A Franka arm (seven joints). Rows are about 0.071 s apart.
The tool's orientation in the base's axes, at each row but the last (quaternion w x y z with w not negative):
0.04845, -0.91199, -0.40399, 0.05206
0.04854, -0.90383, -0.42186, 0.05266
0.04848, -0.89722, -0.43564, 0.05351
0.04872, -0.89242, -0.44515, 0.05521
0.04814, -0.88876, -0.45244, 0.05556
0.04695, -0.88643, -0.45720, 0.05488
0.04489, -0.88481, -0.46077, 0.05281
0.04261, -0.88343, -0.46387, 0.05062
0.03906, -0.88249, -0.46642, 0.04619
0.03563, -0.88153, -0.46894, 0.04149
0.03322, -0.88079, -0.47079, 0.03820
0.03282, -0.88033, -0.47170, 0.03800
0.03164, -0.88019, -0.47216, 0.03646
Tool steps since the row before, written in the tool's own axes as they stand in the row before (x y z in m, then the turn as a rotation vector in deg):
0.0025, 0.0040, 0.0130, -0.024, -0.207, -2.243
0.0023, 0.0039, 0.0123, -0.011, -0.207, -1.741
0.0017, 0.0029, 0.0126, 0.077, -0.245, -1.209
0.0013, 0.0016, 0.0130, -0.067, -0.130, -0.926
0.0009, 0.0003, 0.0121, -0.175, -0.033, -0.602
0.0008, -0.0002, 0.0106, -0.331, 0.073, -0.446
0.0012, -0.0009, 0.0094, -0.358, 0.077, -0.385
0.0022, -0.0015, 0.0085, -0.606, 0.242, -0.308
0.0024, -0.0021, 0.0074, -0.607, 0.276, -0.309
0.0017, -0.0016, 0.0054, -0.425, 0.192, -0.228
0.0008, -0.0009, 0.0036, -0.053, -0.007, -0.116
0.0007, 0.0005, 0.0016, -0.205, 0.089, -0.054
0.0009, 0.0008, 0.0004, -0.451, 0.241, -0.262
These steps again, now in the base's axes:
0.0029, -0.0002, -0.0135, 0.133, 0.017, 2.249
0.0027, -0.0002, -0.0128, 0.073, 0.048, 1.751
0.0016, 0.0001, -0.0129, 0.024, 0.163, 1.225
0.0002, 0.0006, -0.0131, -0.011, -0.011, 0.937
-0.0010, 0.0010, -0.0121, -0.043, -0.144, 0.610
-0.0012, 0.0011, -0.0105, -0.069, -0.327, 0.450
-0.0013, 0.0018, -0.0093, -0.090, -0.349, 0.390
-0.0011, 0.0029, -0.0084, -0.105, -0.645, 0.306
-0.0012, 0.0034, -0.0072, -0.078, -0.665, 0.303
-0.0009, 0.0024, -0.0053, -0.054, -0.465, 0.224
-0.0007, 0.0012, -0.0035, -0.024, -0.043, 0.118
0.0006, 0.0003, -0.0017, -0.034, -0.221, 0.053
0.0011, 0.0003, -0.0005, -0.024, -0.515, 0.255

